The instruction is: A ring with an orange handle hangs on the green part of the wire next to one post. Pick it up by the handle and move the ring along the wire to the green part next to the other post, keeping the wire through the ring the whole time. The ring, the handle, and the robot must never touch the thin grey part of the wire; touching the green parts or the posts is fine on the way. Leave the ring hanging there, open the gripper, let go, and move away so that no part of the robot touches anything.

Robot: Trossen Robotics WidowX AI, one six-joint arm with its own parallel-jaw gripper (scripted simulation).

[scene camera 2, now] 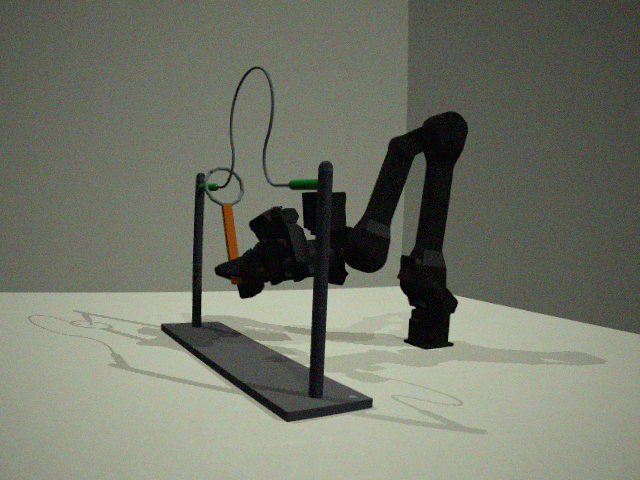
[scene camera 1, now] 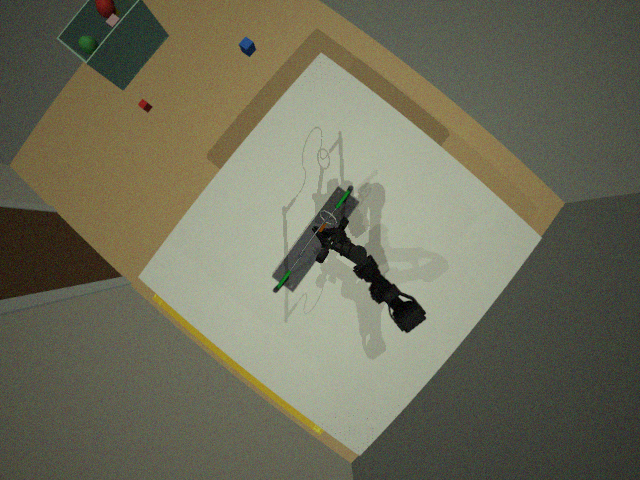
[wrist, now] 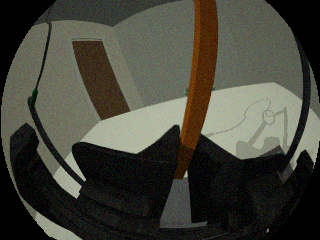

Labels:
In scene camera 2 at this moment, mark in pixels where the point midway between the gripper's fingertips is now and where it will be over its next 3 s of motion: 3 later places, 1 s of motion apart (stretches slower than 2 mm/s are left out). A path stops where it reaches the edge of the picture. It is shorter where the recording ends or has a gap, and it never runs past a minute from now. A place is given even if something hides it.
My gripper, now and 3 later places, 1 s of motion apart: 216, 270; 258, 248; 286, 216; 296, 177

